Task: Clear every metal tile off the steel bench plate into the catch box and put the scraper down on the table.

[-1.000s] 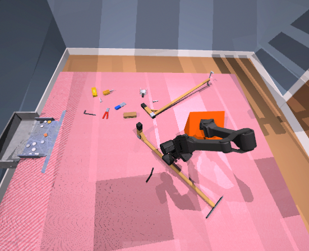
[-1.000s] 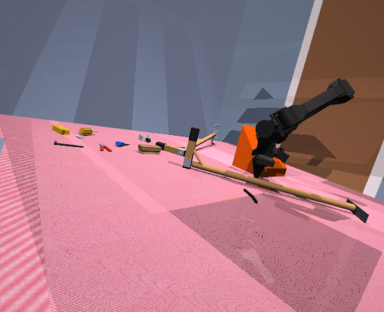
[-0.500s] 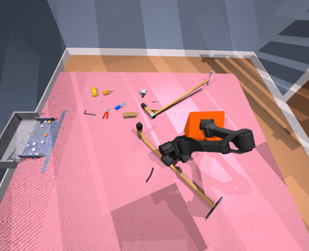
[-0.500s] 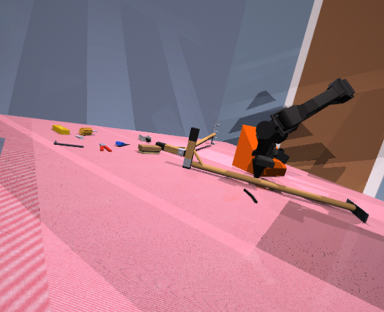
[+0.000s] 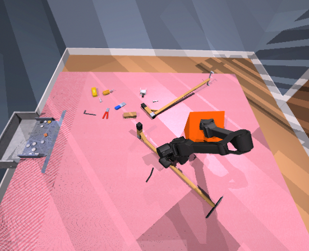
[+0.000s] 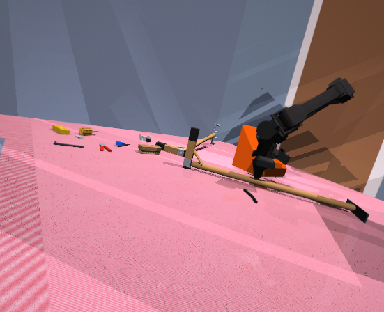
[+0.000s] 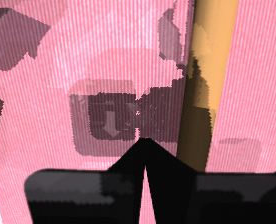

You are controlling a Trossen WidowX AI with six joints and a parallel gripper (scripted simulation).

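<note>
The long scraper lies 50 mm to the left of my gripper tip and 50 mm above it. From my gripper tip the other things lie so: wooden block (320 mm to the right, 280 mm ahead); black strip (130 mm ahead, 90 mm to the left, 10 mm below); blue tool (410 mm to the right, 360 mm ahead).
</note>
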